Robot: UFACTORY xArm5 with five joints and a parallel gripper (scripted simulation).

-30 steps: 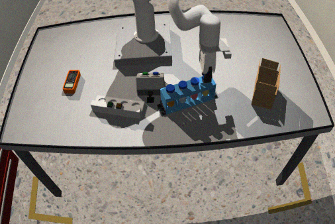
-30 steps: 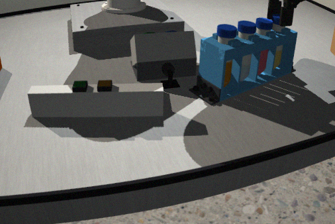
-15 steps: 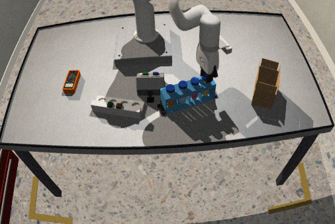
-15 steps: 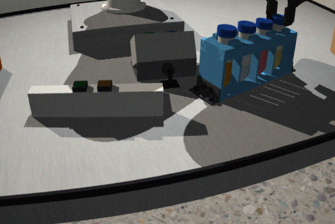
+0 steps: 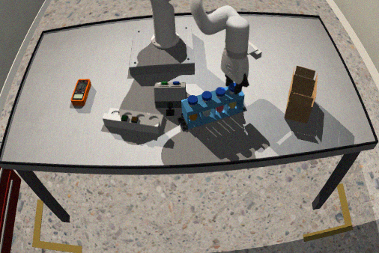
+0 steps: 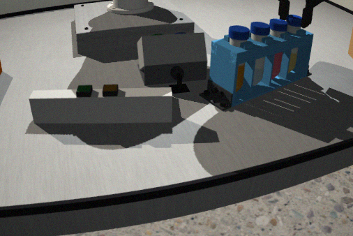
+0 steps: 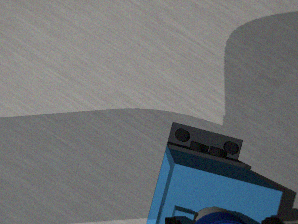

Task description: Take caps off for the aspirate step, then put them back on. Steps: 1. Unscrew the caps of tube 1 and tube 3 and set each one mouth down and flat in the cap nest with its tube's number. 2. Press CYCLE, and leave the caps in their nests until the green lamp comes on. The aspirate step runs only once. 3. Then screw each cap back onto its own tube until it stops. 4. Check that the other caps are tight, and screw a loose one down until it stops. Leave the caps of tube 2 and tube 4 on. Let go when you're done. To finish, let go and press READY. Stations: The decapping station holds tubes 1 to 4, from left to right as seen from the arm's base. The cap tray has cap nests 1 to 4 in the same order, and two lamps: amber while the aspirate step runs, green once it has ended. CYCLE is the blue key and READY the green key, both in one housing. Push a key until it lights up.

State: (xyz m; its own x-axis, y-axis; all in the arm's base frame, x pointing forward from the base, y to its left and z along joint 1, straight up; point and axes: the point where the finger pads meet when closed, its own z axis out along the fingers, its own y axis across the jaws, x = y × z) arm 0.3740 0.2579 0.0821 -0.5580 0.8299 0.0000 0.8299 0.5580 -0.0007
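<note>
Now: the blue cap 20 mm ahead of my hand, 50 mm to the right of it and 20 mm below it. Also, from my hand: blue key (80 mm behind, 210 mm to the right, 60 mm below); green key (80 mm behind, 250 mm to the right, 60 mm below); grey key housing (60 mm behind, 230 mm to the right, 80 mm below).
</note>
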